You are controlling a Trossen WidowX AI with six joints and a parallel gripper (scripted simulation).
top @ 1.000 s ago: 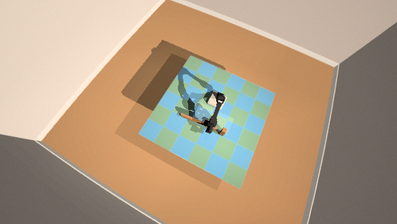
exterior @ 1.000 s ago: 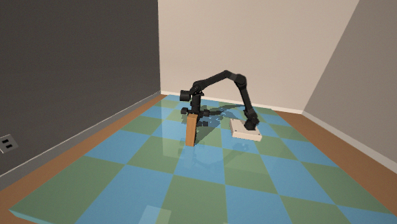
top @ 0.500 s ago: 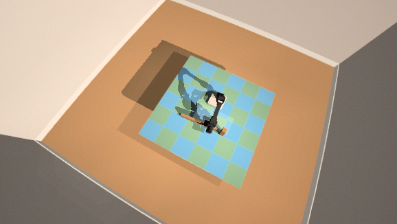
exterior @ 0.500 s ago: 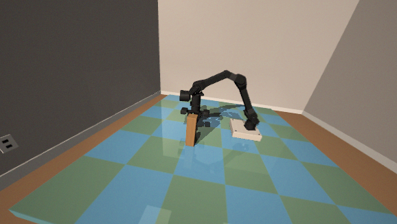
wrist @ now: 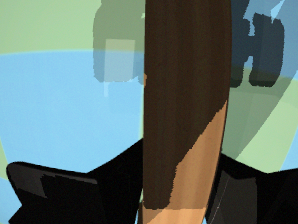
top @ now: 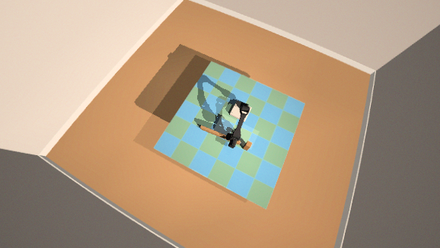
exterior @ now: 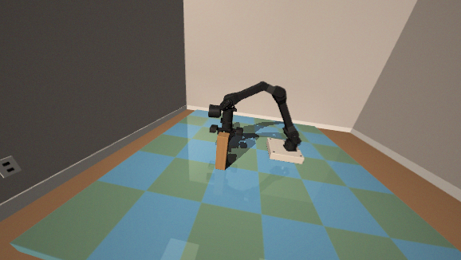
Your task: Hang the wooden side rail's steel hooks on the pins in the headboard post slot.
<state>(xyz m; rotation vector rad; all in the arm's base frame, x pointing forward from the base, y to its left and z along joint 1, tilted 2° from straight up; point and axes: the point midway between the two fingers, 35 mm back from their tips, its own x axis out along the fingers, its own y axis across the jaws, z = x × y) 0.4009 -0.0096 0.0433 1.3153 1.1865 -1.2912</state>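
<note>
My gripper tip is now 2 cm short of the wooden headboard post, 15 cm to the right of it and 4 cm below it.
</note>
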